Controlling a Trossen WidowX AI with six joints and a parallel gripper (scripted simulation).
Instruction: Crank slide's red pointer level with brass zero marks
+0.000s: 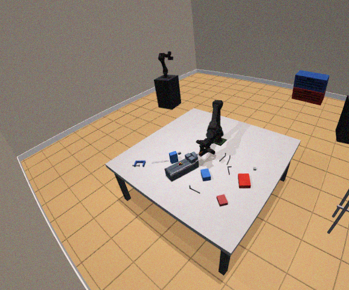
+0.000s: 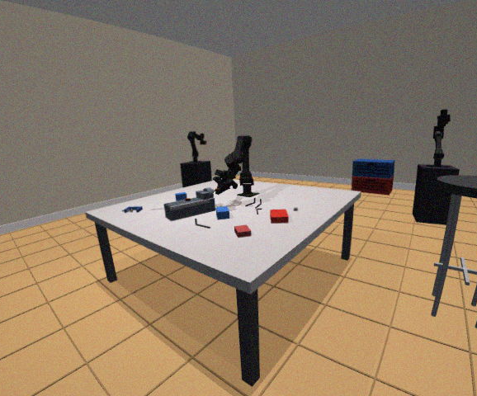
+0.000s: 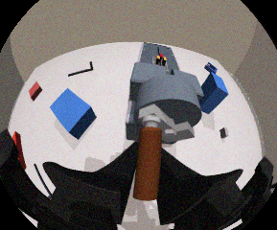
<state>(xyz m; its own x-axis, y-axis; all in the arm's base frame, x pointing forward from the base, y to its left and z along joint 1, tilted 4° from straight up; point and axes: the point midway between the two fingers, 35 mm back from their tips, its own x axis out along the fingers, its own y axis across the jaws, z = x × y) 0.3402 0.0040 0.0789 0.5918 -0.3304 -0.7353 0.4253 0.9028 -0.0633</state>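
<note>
Now: gripper tip 3 cm below the brown crank handle, 2 cm past it and 1 cm to the right of it. Round my gripper tip: red pointer: 15 cm ahead, 9 cm to the right.
</note>
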